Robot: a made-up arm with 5 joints.
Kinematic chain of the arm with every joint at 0, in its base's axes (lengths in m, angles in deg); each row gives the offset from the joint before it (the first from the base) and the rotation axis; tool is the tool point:
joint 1: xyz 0 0 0.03 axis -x
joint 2: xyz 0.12 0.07 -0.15 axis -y
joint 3: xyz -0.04 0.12 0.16 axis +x
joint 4: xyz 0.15 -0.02 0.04 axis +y
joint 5: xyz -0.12 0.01 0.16 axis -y
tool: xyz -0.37 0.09 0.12
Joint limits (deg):
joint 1: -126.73..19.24
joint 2: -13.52..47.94
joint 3: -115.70..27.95
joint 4: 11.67..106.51
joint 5: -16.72..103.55
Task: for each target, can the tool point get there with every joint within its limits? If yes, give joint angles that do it. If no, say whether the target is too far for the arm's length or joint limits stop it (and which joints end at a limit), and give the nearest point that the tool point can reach.
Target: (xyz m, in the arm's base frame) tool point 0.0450 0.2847 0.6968
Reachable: yes | joints -13.72 35.74 -18.60 93.13 7.82
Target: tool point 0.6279 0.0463 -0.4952
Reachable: no: joint limits stop it (at a limit: joint 1, joint 2, joint 3, joint 4, joint 5) | nearest point 0.6887 0.3306 -0.4602 | short by 0.293 m
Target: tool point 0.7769 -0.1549 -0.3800
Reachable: no: joint limits stop it (at a limit: joint 1, joint 2, joint 3, joint 5) | nearest point 0.6987 -0.3206 -0.1890 | short by 0.265 m
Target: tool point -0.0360 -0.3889 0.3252
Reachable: yes | joints -87.79 0.61 -1.45 62.89 54.28
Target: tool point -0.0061 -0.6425 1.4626
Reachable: no: too far | nearest point 0.0366 -0.3355 0.7780 | short by 0.751 m
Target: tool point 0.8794 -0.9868 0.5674
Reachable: no: too far | nearest point 0.5930 -0.5868 0.3976 | short by 0.520 m
